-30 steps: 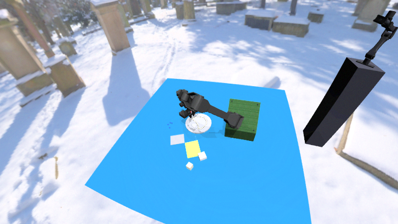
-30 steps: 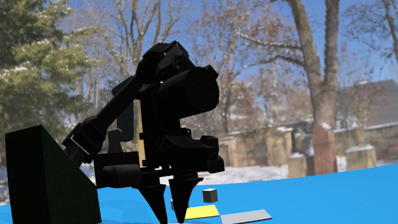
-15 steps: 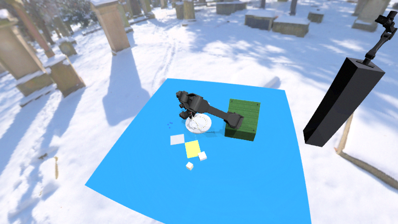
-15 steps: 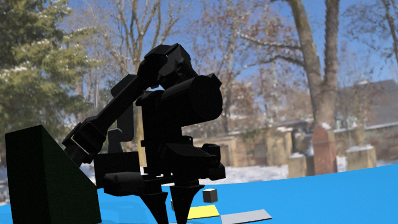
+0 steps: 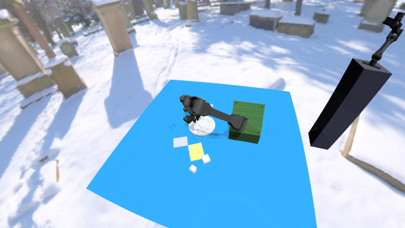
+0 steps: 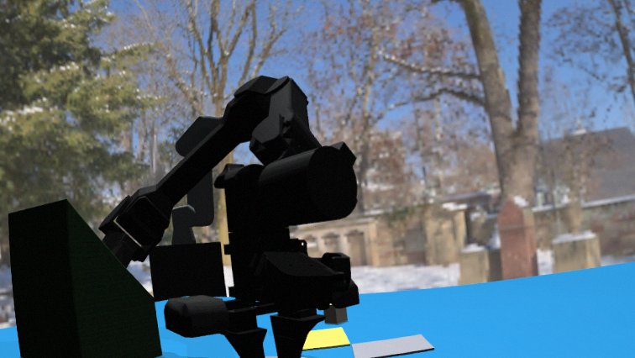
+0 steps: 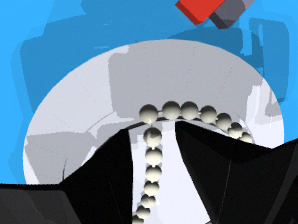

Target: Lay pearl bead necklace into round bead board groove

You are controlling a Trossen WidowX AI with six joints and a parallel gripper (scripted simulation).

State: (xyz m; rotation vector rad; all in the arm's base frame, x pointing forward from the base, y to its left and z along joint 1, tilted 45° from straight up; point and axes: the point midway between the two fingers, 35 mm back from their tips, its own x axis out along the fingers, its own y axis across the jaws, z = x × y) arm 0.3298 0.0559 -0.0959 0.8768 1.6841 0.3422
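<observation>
Now: the round white bead board 5 cm behind my gripper tip, 1 cm to the left of it and 1 cm below it. The rest, counted from my gripper tip: yellow tile 24 cm to the left, 10 cm behind, 1 cm below; red object 10 cm to the right, 6 cm ahead, 1 cm below; grey tile 20 cm to the left, 4 cm ahead, 1 cm below.
</observation>
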